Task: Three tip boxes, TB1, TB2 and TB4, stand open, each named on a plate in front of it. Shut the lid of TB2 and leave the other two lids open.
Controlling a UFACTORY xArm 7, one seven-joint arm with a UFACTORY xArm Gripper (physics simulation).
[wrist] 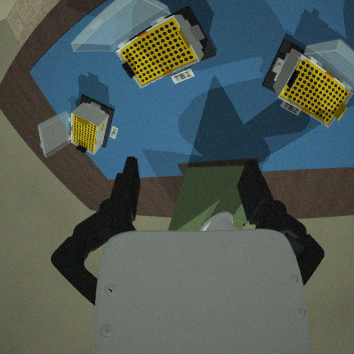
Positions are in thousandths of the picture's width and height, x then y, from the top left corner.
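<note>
The robot's scene contains a clear lid (151, 374), and with the lid there is a blue mat (631, 318).
</note>
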